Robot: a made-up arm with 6 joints. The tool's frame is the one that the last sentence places.
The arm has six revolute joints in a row. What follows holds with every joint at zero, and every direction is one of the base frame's. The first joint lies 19.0 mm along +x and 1.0 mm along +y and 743.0 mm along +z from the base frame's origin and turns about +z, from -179.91 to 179.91 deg. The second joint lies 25.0 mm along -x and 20.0 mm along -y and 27.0 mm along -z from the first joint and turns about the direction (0, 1, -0.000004), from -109.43 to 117.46 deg. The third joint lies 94.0 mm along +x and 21.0 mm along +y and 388.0 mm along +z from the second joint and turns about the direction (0, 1, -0.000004), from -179.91 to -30.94 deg. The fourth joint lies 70.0 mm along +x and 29.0 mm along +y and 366.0 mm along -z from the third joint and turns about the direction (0, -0.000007, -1), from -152.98 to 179.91 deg. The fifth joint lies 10.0 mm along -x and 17.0 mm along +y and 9.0 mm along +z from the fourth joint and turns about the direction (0, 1, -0.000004), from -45.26 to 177.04 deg. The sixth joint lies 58.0 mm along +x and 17.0 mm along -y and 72.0 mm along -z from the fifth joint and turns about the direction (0, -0.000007, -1), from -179.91 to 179.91 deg. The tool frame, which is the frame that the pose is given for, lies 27.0 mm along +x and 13.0 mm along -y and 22.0 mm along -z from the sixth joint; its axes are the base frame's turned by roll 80.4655, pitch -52.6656 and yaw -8.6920 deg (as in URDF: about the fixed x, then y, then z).
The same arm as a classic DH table. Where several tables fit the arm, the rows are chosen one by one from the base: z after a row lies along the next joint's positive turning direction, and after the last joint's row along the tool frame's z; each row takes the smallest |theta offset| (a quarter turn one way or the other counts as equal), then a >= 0, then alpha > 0; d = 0 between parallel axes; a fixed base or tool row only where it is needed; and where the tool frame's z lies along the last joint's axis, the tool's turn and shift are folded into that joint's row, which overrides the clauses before.
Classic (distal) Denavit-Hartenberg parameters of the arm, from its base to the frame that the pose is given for. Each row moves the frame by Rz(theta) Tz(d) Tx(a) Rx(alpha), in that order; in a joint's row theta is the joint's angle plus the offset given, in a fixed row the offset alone. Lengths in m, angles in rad.
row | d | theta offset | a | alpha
base (fixed) | 0 | 0.0526 | 0.019 | 0
joint 1 | 0.716 | -0.0526 | -0.025 | -1.5708
joint 2 | 0 | -1.3331 | 0.3992 | 0
joint 3 | 0.03 | 1.3331 | 0.07 | -1.5708
joint 4 | 0.357 | 0 | -0.01 | 1.5708
joint 5 | 0 | 0 | 0.058 | -1.5708
joint 6 | 0.0945 | 0.2845 | 0.0296 | -1.6714
tool (fixed) | 0.0049 | 0.9259 | 0 | 0
Joint limits (rad, base to tool): -3.14..3.14 -1.9099..2.0501 -3.14..-0.54 -2.67..3.14 -0.7899..3.0899 -3.14..3.14

